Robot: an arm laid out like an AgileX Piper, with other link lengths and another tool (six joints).
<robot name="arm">
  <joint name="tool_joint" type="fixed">
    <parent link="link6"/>
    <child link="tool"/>
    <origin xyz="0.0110 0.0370 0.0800" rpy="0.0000 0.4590 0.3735"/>
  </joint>
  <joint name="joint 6" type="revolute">
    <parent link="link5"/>
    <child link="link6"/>
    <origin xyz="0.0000 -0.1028 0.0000" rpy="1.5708 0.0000 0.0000"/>
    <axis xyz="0 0 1"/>
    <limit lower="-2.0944" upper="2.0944"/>
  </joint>
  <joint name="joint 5" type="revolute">
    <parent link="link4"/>
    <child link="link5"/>
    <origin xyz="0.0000 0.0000 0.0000" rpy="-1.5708 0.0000 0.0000"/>
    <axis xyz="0 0 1"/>
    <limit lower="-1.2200" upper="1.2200"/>
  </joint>
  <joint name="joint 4" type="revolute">
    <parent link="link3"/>
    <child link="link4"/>
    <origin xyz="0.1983 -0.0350 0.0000" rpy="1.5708 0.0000 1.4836"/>
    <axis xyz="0 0 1"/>
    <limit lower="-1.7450" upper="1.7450"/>
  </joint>
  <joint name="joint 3" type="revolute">
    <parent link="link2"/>
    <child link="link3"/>
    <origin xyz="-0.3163 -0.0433 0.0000" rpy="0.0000 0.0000 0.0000"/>
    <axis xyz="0 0 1"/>
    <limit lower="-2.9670" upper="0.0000"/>
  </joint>
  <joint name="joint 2" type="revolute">
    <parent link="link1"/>
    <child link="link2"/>
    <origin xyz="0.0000 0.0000 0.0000" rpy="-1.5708 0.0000 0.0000"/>
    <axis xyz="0 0 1"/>
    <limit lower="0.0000" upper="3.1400"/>
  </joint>
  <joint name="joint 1" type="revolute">
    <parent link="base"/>
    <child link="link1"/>
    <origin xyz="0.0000 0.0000 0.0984" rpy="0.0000 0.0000 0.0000"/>
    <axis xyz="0 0 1"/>
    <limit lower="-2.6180" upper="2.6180"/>
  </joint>
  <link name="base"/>
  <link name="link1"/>
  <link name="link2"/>
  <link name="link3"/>
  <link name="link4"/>
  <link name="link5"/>
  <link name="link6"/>
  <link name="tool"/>
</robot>
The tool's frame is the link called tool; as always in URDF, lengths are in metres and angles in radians.
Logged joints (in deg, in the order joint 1, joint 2, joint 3, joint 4, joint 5, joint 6), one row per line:
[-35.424 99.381 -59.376 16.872 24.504 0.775]
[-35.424 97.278 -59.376 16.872 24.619 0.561]
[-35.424 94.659 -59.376 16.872 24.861 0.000]
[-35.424 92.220 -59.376 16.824 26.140 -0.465]
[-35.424 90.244 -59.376 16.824 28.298 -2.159]
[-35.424 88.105 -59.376 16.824 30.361 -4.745]
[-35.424 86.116 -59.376 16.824 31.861 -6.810]
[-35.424 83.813 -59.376 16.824 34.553 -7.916]
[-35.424 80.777 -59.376 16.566 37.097 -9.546]
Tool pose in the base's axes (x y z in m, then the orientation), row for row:
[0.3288 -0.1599 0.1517 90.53 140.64 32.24]
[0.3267 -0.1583 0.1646 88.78 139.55 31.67]
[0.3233 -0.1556 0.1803 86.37 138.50 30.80]
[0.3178 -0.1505 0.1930 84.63 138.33 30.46]
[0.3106 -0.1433 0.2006 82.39 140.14 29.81]
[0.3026 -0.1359 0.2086 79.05 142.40 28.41]
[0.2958 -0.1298 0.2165 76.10 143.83 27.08]
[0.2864 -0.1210 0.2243 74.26 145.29 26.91]
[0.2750 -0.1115 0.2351 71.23 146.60 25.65]
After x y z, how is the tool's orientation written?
As a rotation vector, in degrees.
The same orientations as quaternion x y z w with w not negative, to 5 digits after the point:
[0.52959 0.82272 0.18860 0.08423]
[0.52449 0.82443 0.18710 0.10104]
[0.51616 0.82769 0.18406 0.12097]
[0.50852 0.83119 0.18303 0.13052]
[0.49439 0.84093 0.17888 0.12814]
[0.47422 0.85426 0.17043 0.12768]
[0.45736 0.86441 0.16275 0.13088]
[0.44539 0.87142 0.16140 0.12731]
[0.42802 0.88091 0.15413 0.13057]

